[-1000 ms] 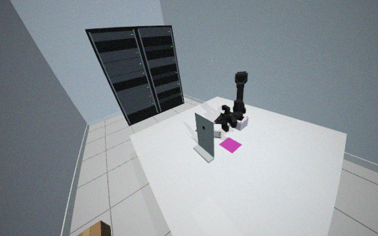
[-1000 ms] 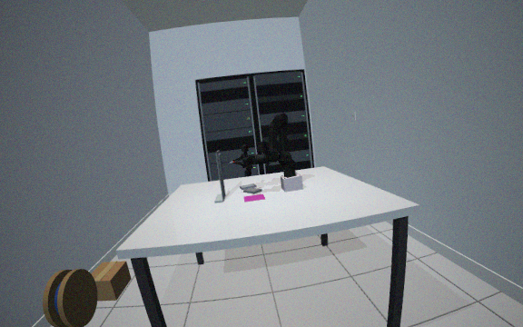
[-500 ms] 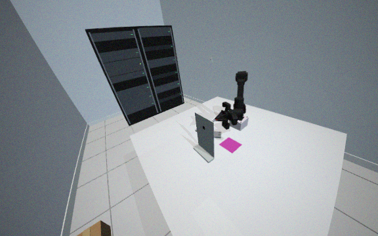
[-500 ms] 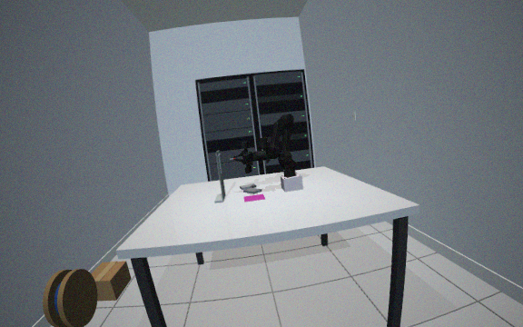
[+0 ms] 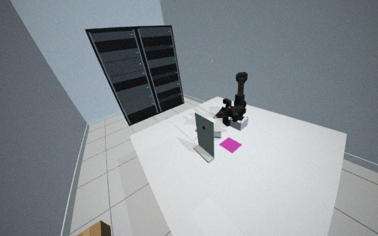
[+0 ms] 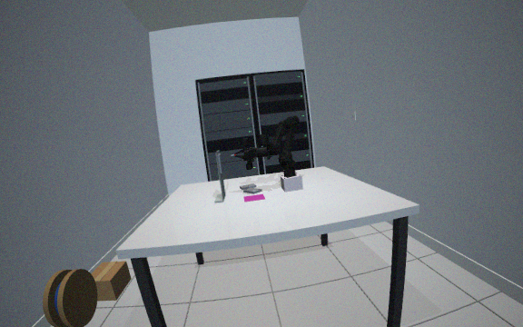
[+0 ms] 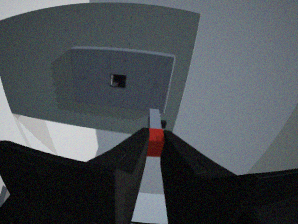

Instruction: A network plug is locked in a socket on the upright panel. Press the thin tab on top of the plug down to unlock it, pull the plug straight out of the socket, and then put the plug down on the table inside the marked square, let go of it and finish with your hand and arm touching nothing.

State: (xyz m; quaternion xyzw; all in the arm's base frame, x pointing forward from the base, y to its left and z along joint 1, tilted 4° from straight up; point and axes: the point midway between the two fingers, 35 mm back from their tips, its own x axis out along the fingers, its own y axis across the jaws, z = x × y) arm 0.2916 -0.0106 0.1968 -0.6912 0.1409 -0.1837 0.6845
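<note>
Now: gripper tip 7 cm past the magenta marked square, 8 cm to the right of it and 26 cm above it. The rest, counted from my gripper tip: network plug: 1 cm ahead; then upright grey panel: 10 cm ahead, 3 cm to the right, 13 cm below.
</note>
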